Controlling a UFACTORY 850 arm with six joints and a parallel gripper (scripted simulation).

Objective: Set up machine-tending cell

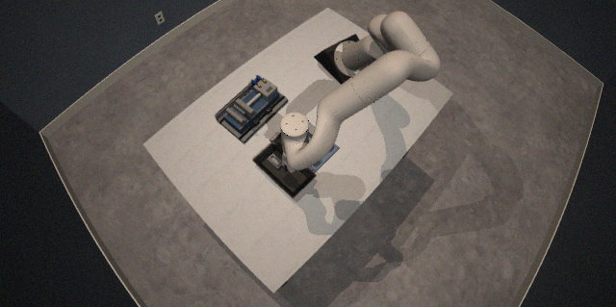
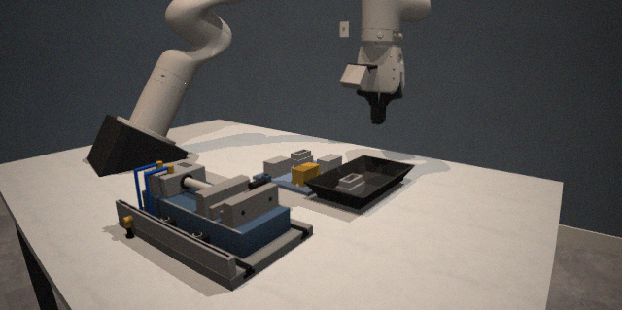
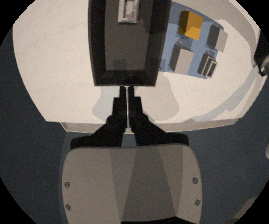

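My gripper is now 14 cm past the brass blank, 14 cm above it and 9 cm to the left of it. From my hand the other things lie so: grey rail: 46 cm to the right, 17 cm behind, 13 cm below; then vise: 36 cm to the right, 16 cm behind, 12 cm below.
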